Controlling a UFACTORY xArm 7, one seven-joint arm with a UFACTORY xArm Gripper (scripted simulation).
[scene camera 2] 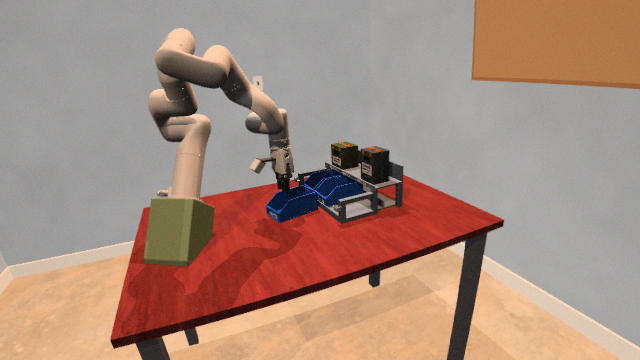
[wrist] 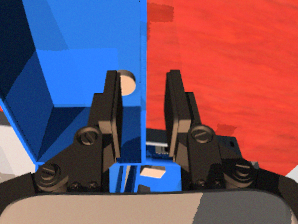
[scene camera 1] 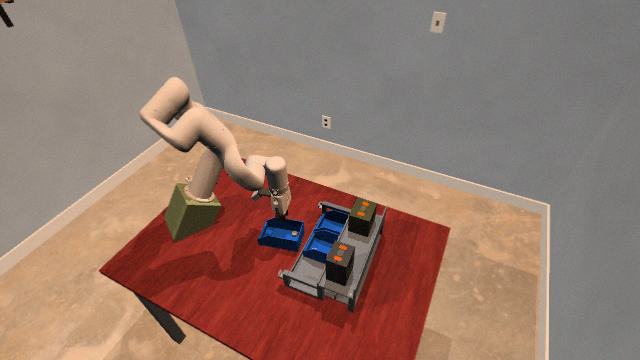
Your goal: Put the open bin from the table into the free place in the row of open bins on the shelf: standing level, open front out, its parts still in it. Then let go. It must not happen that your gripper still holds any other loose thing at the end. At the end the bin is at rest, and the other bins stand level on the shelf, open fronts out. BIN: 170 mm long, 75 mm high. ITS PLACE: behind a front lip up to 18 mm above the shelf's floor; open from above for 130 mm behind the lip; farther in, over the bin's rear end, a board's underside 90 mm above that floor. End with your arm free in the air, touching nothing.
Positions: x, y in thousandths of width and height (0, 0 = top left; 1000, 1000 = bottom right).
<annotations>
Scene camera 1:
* blue open bin: 434, 651
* blue open bin: 505, 668
</annotations>
